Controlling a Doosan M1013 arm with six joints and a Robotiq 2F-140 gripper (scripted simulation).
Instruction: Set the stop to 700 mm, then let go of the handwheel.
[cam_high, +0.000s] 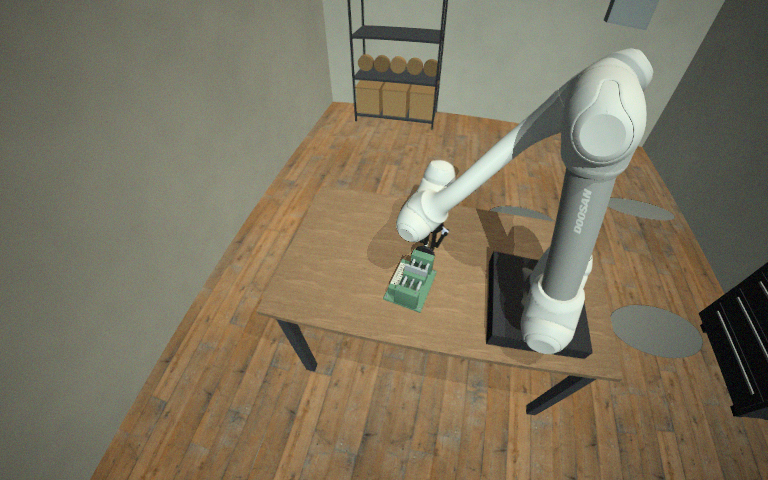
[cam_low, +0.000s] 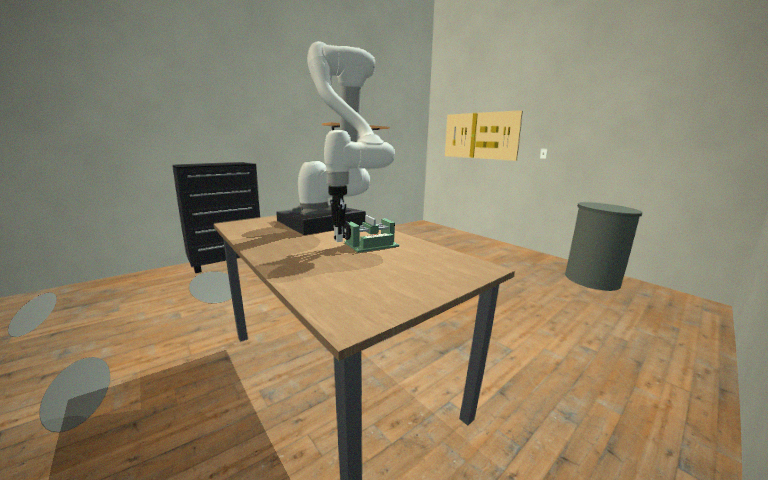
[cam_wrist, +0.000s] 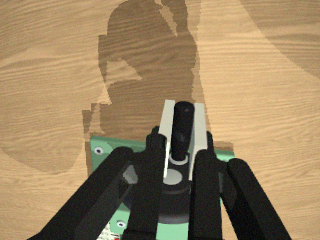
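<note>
Now: hand 3 cm short of the green stop fixture, 14 cm to the right of it and 3 cm below it. Also, from my hand: black crank handle: 2 cm below.
</note>
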